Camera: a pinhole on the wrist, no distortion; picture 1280 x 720 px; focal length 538.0 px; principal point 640.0 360.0 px. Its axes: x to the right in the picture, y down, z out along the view. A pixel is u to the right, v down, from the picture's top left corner.
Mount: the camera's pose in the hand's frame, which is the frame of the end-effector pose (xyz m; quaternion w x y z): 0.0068 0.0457 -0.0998 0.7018 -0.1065 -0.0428 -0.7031
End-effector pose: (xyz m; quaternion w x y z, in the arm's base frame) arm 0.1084 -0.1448 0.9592 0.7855 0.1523 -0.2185 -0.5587
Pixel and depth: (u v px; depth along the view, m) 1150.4 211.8 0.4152
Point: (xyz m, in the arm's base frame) -0.3180 -0.1624 1.1672
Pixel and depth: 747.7 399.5 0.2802
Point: 0.0693 -0.1775 1.1492
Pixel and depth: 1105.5 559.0 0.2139
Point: -0.0079 -0.2745 1.0538
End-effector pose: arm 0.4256 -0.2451 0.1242 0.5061 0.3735 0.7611 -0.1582
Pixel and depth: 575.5 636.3 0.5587
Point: 0.7821 -0.2047 -0.3260
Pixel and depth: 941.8 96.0 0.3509
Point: 0.5959 -0.5315 0.1008
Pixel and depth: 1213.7 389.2 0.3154
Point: 0.4361 -0.5395 -0.0752
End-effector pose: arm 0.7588 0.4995 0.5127 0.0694 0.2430 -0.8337 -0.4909
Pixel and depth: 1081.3 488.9 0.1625
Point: 0.6933 0.5152 0.4196
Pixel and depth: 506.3 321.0 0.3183
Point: 0.6152 0.7234 0.5738
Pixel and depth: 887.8 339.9 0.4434
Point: 0.6184 0.7555 0.2657
